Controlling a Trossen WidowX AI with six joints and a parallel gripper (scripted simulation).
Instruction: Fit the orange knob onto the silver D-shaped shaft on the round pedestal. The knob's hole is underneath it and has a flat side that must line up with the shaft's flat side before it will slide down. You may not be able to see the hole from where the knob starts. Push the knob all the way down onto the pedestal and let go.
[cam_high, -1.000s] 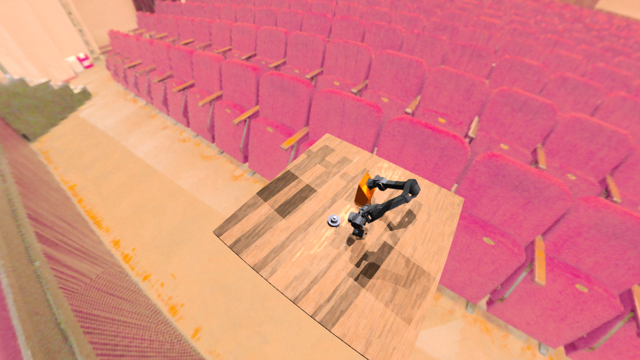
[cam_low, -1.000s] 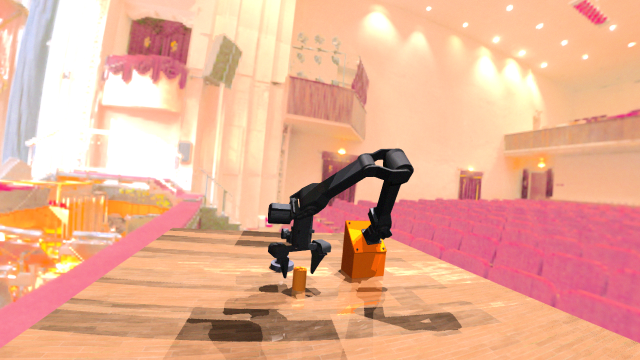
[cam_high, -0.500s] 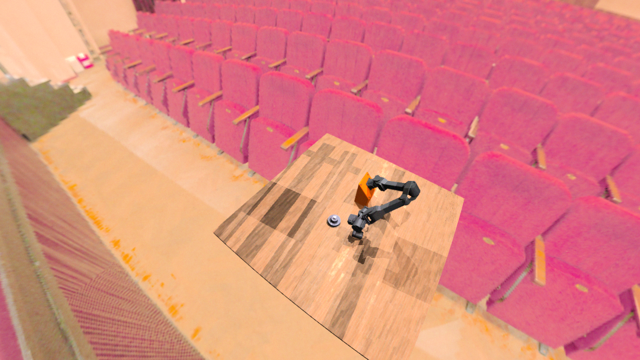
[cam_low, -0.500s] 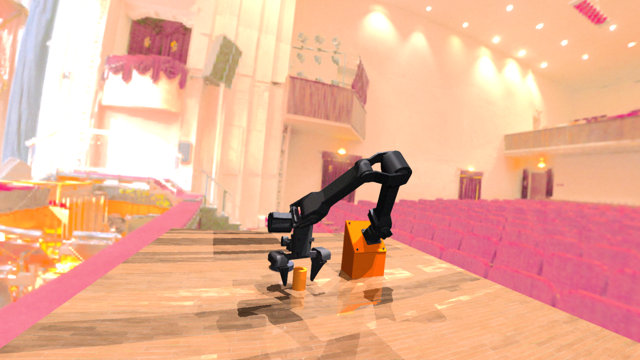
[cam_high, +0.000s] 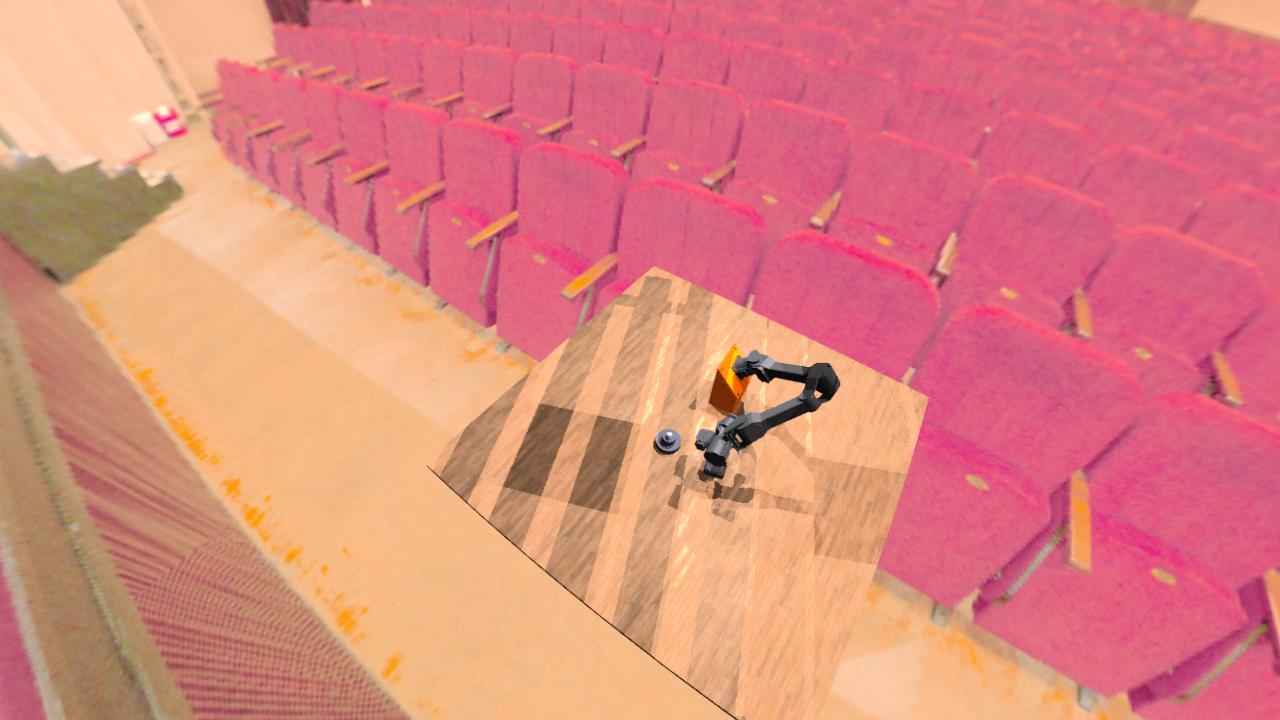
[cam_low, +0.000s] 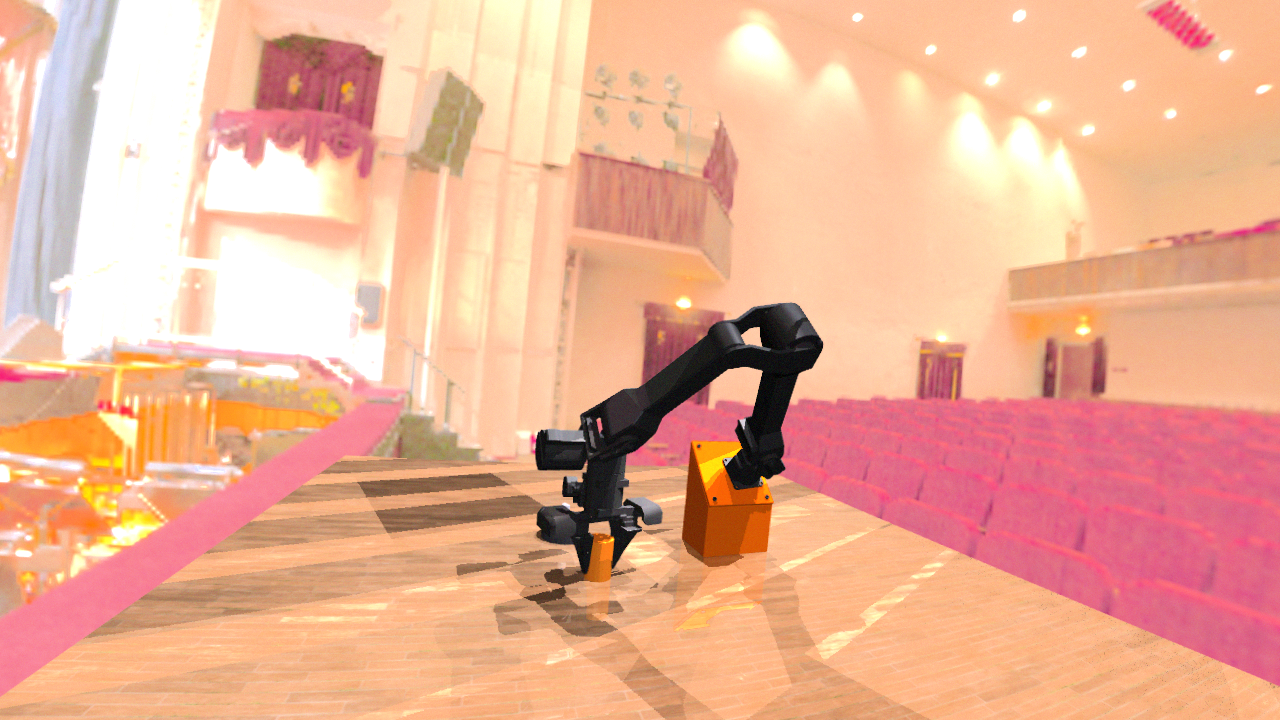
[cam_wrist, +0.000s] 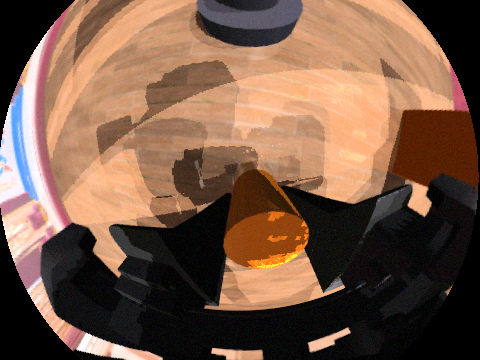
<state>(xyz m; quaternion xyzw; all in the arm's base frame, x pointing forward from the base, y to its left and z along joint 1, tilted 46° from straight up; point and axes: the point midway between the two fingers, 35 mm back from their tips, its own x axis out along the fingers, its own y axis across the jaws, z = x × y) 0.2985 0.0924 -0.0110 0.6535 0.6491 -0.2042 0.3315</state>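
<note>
My gripper tip is 16 cm to the left of the round pedestal, 2 cm below it and 1 cm short of it. Round my gripper tip: orange knob 4 cm above.
</note>
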